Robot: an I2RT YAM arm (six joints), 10 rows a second.
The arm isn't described. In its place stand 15 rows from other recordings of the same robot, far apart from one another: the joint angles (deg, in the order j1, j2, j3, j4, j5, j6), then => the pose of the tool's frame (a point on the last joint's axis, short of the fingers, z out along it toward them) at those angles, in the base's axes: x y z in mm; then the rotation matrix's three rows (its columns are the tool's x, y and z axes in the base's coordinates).
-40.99 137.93 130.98 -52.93 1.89 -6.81 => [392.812, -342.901, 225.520], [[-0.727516, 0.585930, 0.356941], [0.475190, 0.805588, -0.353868], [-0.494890, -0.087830, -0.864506]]
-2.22 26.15 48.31 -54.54 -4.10 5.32 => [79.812, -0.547, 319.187], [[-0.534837, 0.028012, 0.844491], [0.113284, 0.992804, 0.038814], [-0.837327, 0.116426, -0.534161]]
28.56 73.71 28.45 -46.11 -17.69 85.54 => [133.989, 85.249, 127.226], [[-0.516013, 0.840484, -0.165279], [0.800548, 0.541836, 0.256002], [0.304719, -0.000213, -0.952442]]
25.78 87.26 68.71 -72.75 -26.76 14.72 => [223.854, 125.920, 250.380], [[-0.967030, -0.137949, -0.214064], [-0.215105, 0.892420, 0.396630], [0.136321, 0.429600, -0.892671]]
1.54 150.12 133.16 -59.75 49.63 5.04 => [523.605, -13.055, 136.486], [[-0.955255, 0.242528, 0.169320], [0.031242, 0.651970, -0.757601], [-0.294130, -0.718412, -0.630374]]
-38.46 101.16 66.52 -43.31 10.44 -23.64 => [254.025, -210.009, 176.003], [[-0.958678, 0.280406, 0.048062], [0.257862, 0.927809, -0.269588], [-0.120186, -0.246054, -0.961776]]
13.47 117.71 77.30 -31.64 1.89 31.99 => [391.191, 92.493, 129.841], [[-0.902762, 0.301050, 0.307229], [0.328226, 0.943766, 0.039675], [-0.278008, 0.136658, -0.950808]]
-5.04 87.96 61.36 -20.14 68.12 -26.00 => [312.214, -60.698, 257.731], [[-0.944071, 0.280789, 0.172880], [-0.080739, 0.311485, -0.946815], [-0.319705, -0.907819, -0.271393]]
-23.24 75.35 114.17 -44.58 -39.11 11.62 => [199.627, -61.285, 559.050], [[-0.144818, -0.246410, 0.958285], [0.232279, 0.932963, 0.275001], [-0.961808, 0.262415, -0.077874]]
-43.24 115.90 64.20 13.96 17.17 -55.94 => [298.522, -295.149, 129.789], [[-0.932861, 0.092419, 0.348179], [-0.209293, 0.647624, -0.732652], [-0.293201, -0.756334, -0.584801]]
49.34 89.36 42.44 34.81 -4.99 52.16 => [216.084, 256.330, 216.554], [[-0.724424, -0.389644, 0.568671], [0.364034, 0.484298, 0.795572], [-0.585396, 0.783347, -0.208994]]
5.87 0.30 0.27 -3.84 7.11 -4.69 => [109.983, 6.878, 167.377], [[-0.068661, 0.015799, 0.997515], [-0.088623, 0.995825, -0.021872], [-0.993696, -0.089904, -0.066974]]
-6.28 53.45 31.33 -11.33 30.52 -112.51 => [196.496, -39.812, 231.219], [[-0.266384, -0.703482, 0.658903], [-0.771310, -0.254377, -0.583416], [0.578032, -0.663631, -0.474840]]
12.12 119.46 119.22 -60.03 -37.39 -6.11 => [431.336, 114.739, 313.518], [[-0.795100, -0.548989, 0.257735], [-0.257240, 0.690124, 0.676429], [-0.549222, 0.471528, -0.689939]]
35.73 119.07 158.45 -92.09 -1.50 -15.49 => [296.543, 214.472, 458.878], [[-0.463030, -0.747452, 0.476360], [-0.661970, 0.649020, 0.374924], [-0.589405, -0.141735, -0.795307]]
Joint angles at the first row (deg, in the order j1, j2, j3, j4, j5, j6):
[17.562 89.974 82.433 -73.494 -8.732 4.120]
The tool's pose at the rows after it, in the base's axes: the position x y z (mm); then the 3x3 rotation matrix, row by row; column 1 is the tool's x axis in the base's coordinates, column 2 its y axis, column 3 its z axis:
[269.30, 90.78, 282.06], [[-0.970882, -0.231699, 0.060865], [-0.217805, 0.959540, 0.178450], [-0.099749, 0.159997, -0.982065]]
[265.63, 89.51, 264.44], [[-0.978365, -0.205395, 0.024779], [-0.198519, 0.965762, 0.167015], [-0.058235, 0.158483, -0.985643]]
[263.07, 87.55, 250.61], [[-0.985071, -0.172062, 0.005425], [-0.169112, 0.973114, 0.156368], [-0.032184, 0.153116, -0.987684]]
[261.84, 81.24, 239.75], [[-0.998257, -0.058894, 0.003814], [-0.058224, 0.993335, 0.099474], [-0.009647, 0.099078, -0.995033]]
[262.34, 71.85, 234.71], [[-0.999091, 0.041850, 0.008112], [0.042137, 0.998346, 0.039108], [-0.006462, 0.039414, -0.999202]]
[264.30, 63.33, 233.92], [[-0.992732, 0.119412, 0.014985], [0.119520, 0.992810, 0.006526], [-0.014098, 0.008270, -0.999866]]
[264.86, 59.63, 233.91], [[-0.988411, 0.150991, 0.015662], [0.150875, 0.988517, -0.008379], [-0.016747, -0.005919, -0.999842]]
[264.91, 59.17, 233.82], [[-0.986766, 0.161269, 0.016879], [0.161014, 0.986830, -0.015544], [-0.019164, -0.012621, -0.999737]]
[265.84, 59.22, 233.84], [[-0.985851, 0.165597, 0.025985], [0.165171, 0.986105, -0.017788], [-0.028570, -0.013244, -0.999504]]
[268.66, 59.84, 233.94], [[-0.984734, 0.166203, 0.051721], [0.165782, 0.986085, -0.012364], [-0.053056, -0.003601, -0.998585]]
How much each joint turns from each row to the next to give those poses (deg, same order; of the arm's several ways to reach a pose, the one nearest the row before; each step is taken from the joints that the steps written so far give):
[-0.023 0.001 -3.255 0.786 0.000 0.808]
[-0.021 0.000 -3.913 1.706 0.000 1.180]
[-0.197 0.000 -3.105 1.815 0.241 1.552]
[-0.785 0.020 -2.382 1.245 3.081 5.597]
[-1.487 0.002 -1.113 0.305 3.366 4.218]
[-1.596 0.020 -0.154 0.066 1.880 2.841]
[-0.678 0.001 -0.002 -0.152 0.831 1.136]
[-0.042 0.000 -0.021 0.000 0.415 0.548]
[-0.002 0.000 0.000 0.481 0.240 0.239]
[0.000 0.001 0.001 1.508 0.022 0.021]

